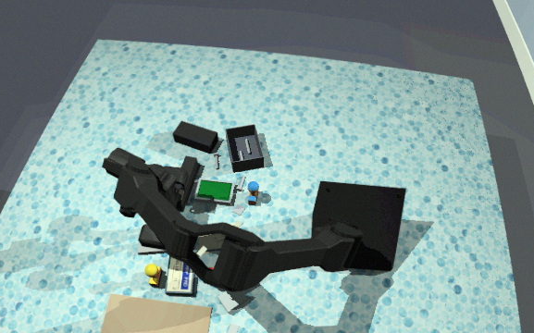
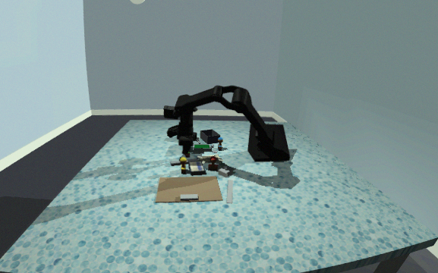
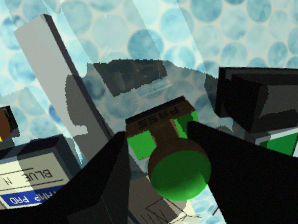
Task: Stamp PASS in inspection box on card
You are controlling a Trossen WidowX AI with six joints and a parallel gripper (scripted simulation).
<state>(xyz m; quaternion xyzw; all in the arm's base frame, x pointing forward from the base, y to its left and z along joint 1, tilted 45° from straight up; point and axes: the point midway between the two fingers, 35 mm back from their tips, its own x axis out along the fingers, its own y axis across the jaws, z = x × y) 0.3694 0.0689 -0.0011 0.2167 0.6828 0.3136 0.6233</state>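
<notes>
Now: gripper tip 50 mm to the right of the grey bar and 30 mm above it. Also, from my gripper tip: green-knobbed stamp right at my gripper tip; blue-white tin 60 mm behind, 100 mm to the left, 20 mm below; beige card 110 mm behind, 10 mm to the right, 40 mm below.
</notes>
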